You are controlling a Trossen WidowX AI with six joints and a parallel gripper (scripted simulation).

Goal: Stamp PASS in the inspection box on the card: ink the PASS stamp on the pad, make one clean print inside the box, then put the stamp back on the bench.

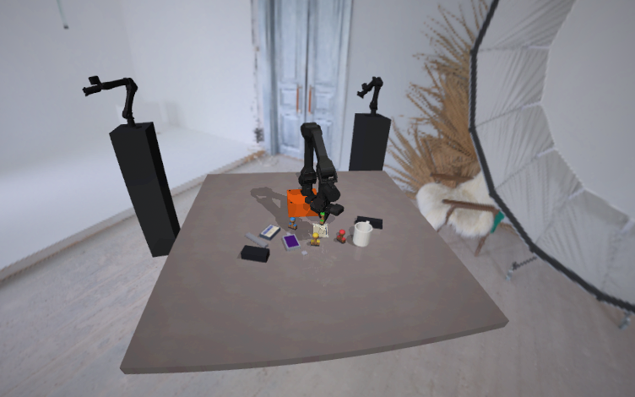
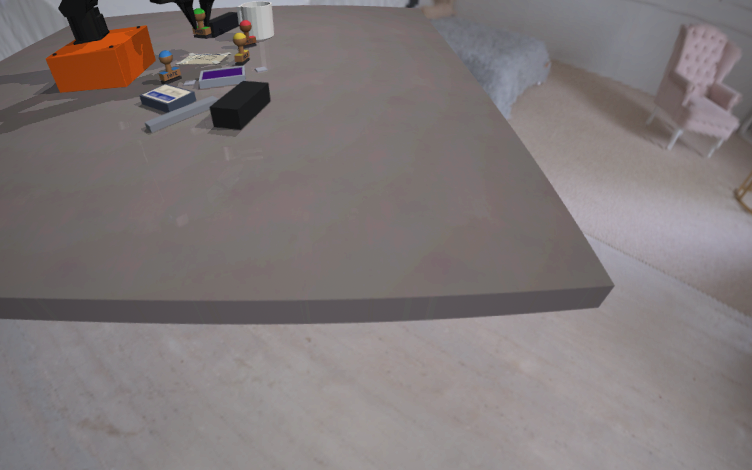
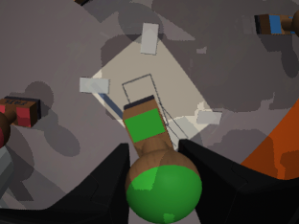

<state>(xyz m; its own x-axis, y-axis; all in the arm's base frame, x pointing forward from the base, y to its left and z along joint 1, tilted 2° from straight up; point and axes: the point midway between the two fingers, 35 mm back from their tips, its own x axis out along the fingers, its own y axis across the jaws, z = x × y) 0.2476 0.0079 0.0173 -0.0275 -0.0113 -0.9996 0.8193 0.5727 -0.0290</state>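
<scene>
The white card lies 1 cm behind my gripper tip, 1 cm to the right of it and 7 cm below it. From my gripper tip the other things lie so: yellow-knobbed stamp: 9 cm ahead, 6 cm to the right, 5 cm below; then green-knobbed stamp: right at my gripper tip; then red-knobbed stamp: 10 cm ahead, 6 cm to the left, 5 cm below.
</scene>
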